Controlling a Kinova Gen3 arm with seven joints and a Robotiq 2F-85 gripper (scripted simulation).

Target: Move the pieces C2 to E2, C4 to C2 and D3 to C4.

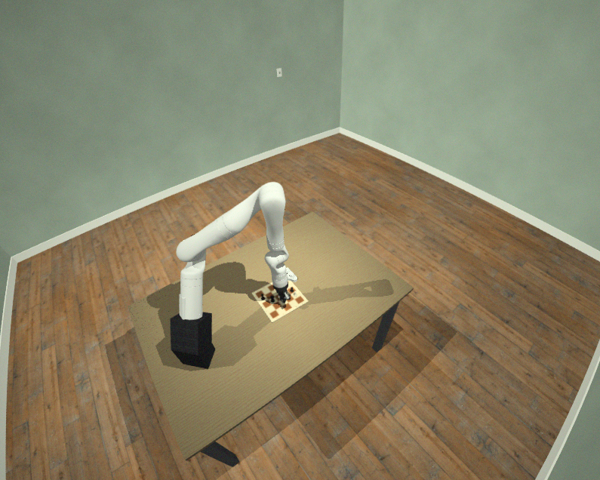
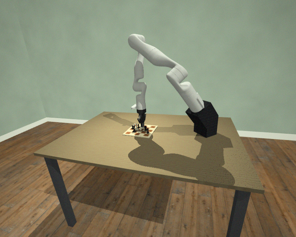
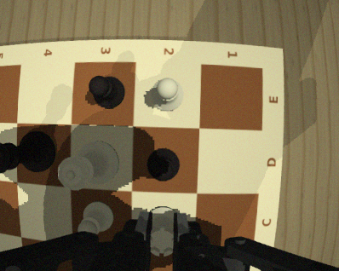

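Right now my hand is 4 cm to the right of the chessboard and 3 cm above it. From my hand the other things lie so: black knight 4 cm behind, 3 cm to the left, 1 cm below.
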